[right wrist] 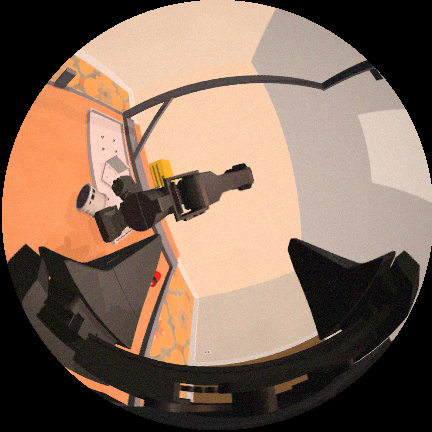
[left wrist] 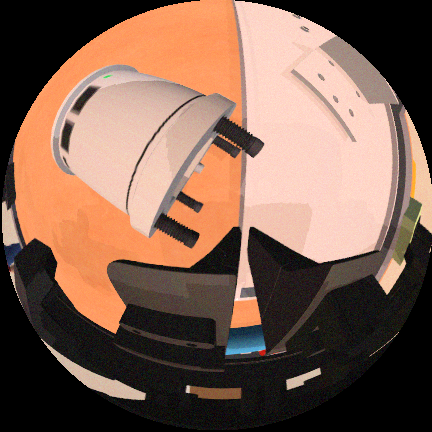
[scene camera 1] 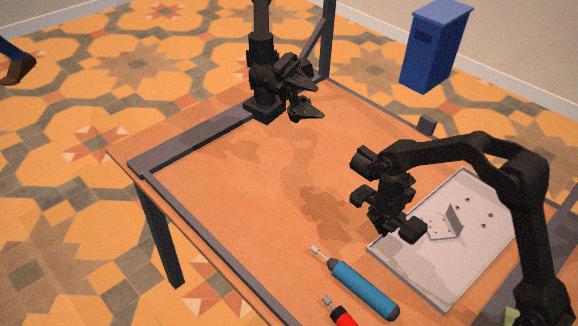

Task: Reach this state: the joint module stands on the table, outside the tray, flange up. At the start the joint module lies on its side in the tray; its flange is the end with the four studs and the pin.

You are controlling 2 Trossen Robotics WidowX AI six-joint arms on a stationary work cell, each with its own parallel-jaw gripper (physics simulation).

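Places are measured from the left arm's base along level axes (x ahead, y left, z up), in metres.
Pixels of known places: left gripper, fingertip midpoint: (left wrist: 242, 232) (scene camera 1: 382, 235); right gripper, fingertip midpoint: (right wrist: 228, 243) (scene camera 1: 320, 103); left arm's base at its link origin: (left wrist: 413, 234); right arm's base at its link origin: (scene camera 1: 264, 101).
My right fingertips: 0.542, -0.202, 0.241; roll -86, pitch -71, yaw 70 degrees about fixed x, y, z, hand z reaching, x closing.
Observation:
Ahead of a thing's pixels: the offset from my right fingertips to its top centre, as dx, dy, dz. "spot": to the spot under its first point.
The joint module {-0.189, -0.011, -0.233} (left wrist: 125, 125) (right wrist: 95, 201) is a pale grey cylinder. In the left wrist view it lies on its side or strongly tilted over the table, with its flange, studs and pin pointing toward the tray {-0.367, -0.040, -0.282} (scene camera 1: 430, 287) (left wrist: 310, 175) (right wrist: 97, 125). The flange edge is near the tray's rim; contact is unclear. The module is hidden behind the left gripper in scene camera 1. My left gripper (scene camera 1: 384, 230) (left wrist: 242, 232) is shut on nothing, its fingertips beyond the flange side, near the tray rim. My right gripper (scene camera 1: 320, 102) (right wrist: 228, 243) is open and empty, far from the module.
An angled bracket (scene camera 1: 453, 221) (left wrist: 362, 75) (right wrist: 117, 164) stands in the tray. A blue screwdriver {spot: -0.223, +0.236, -0.259} (scene camera 1: 365, 290) (left wrist: 245, 339) and a red-handled tool {-0.189, +0.301, -0.263} (scene camera 1: 345, 317) (right wrist: 156, 278) lie in front of the tray. A green block {-0.543, +0.201, -0.241} (scene camera 1: 509, 316) (left wrist: 408, 227) is at the right.

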